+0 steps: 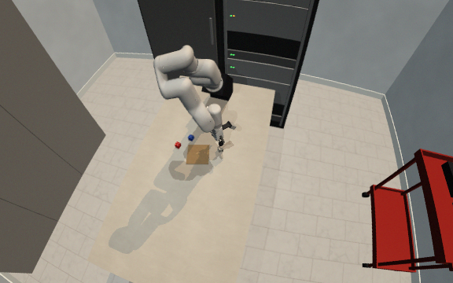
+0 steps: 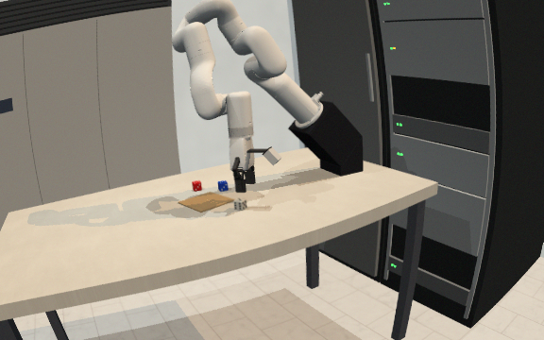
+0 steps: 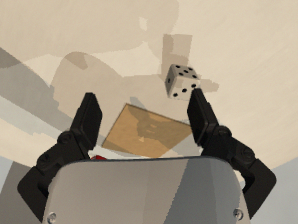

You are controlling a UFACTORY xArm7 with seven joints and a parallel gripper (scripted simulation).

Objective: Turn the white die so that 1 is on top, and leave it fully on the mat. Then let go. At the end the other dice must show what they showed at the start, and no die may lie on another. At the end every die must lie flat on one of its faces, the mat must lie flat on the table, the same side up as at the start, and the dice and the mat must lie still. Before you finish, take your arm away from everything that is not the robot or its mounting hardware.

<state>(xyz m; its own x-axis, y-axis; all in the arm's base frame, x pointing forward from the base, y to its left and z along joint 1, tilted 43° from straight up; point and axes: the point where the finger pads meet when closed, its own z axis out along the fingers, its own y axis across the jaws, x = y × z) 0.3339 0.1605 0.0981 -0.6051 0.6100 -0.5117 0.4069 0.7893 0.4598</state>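
My hand is 30 mm short of the white die, 30 mm to the right of it and 50 mm above it. Also, from my hand: red die (120 mm ahead, 230 mm to the right, 50 mm below); then blue die (30 mm ahead, 180 mm to the right, 50 mm below); then brown mat (120 mm ahead, 90 mm to the right, 60 mm below).
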